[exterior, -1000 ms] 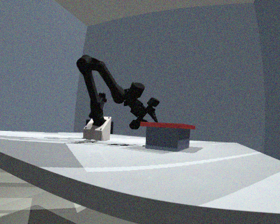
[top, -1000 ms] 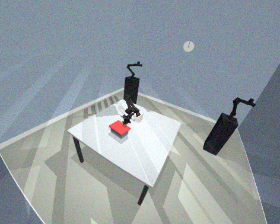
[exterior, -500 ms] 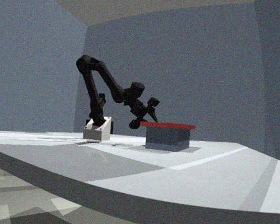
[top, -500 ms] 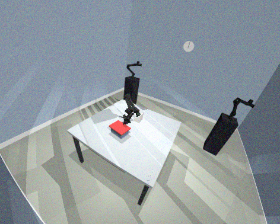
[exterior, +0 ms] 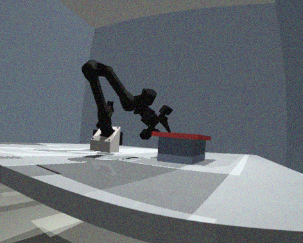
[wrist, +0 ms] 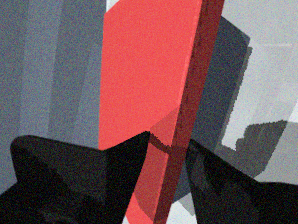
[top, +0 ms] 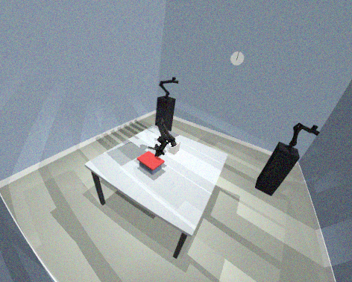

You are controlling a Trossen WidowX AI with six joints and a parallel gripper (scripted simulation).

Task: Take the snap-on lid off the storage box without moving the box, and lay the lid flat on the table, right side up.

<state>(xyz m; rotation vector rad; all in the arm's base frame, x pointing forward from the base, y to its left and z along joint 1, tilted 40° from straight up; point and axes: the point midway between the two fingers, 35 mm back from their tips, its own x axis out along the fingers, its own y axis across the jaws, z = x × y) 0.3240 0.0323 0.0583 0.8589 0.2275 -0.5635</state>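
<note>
My gripper tip is 80 mm short of the red lid. Also, from my gripper tip: blue-grey storage box 80 mm ahead, 50 mm below.
</note>
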